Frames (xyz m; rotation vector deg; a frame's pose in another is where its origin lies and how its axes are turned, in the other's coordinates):
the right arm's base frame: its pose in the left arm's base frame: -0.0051 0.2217 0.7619 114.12 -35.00 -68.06
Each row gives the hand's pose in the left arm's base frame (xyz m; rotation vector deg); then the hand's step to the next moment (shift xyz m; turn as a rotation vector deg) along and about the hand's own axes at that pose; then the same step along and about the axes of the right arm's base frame.
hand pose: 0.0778 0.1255 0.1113 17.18 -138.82 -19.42
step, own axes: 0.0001 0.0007 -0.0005 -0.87 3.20 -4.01
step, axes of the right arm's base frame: -0.0007 0.0002 -0.0005 -2.42 1.01 -4.50
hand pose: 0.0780 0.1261 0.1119 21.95 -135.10 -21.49
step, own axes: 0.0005 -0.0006 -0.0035 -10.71 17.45 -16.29
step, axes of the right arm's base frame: 0.0005 0.0027 -0.0023 -11.11 -2.32 -23.57
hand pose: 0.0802 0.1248 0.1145 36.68 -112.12 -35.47
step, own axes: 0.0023 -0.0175 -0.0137 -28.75 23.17 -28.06
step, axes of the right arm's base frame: 0.0206 0.0065 -0.0058 -11.89 -13.86 -42.63
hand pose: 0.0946 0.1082 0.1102 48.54 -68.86 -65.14
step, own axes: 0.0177 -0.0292 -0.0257 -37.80 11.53 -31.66
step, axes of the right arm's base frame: 0.0423 -0.0061 0.0011 -7.57 -28.34 -41.28
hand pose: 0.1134 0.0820 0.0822 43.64 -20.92 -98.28
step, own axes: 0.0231 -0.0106 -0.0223 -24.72 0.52 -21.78
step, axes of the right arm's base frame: 0.0289 -0.0137 0.0111 -5.83 -23.67 -22.17
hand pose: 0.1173 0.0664 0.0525 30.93 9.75 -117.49
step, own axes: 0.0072 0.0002 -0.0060 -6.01 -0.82 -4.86
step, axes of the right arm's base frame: 0.0068 -0.0043 0.0049 -2.25 -5.71 -4.77
